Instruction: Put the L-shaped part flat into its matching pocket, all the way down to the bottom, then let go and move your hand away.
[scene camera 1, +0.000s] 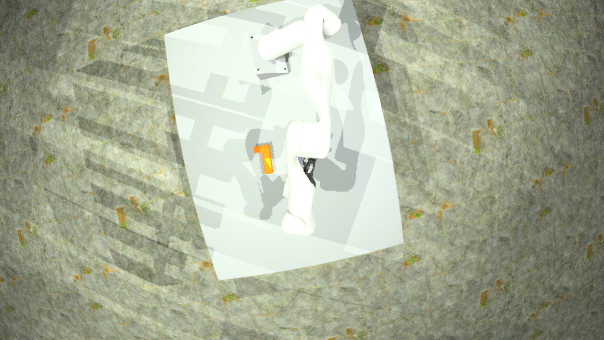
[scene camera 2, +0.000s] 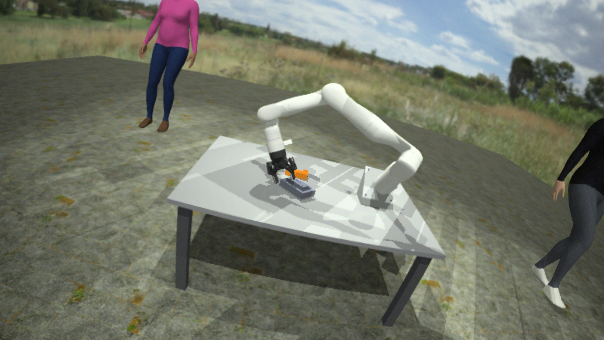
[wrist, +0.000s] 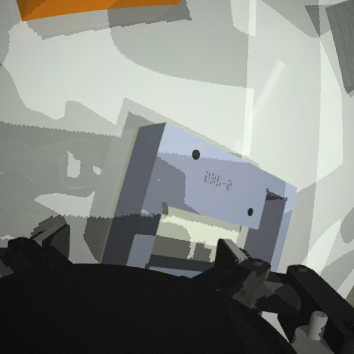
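Where they show: gripper, fingertip midpoint: (scene camera 1: 308, 164) (scene camera 2: 285, 181) (wrist: 142, 248); arm's base, origin of the base link: (scene camera 1: 267, 49) (scene camera 2: 382, 185).
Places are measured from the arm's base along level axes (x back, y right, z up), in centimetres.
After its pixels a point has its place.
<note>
The orange L-shaped part (scene camera 1: 266, 161) {x -42.9, y 6.3, z -6.4 cm} (scene camera 2: 301, 174) {x -39.6, y 4.6, z -7.1 cm} (wrist: 100, 5) {x -43.0, y 4.6, z -8.8 cm} lies on the table, apart from the block. It is cut off at the wrist view's top left edge. The blue-grey block (scene camera 2: 302, 192) {x -37.5, y -18.4, z -5.7 cm} (wrist: 175, 172) {x -43.1, y -6.0, z -5.8 cm} stands on the table, with its L-shaped pocket (wrist: 200, 234) {x -40.6, y -12.3, z -8.9 cm} facing up and no part seen in it. My gripper (scene camera 2: 284, 178) {x -46.1, y -9.6, z -6.8 cm} (wrist: 142, 248) {x -46.1, y -9.6, z -6.8 cm} is open and empty, above the block's far end from the robot base. It hides the lower part of the block in the wrist view. In scene camera 1 the arm covers most of the block and the gripper.
The white table (scene camera 1: 230, 260) {x -83.8, y 29.6, z -9.4 cm} (scene camera 2: 215, 197) {x -70.3, y -36.0, z -9.4 cm} carries the robot's base plate (scene camera 1: 265, 71) {x -9.2, y 1.6, z 2.4 cm} (scene camera 2: 368, 186) {x -7.2, y -2.1, z -1.6 cm}, which stands well away from the block. A person in pink (scene camera 2: 176, 25) and a person in black (scene camera 2: 585, 165) are beyond the table. Arm shadows fall around the part and block.
</note>
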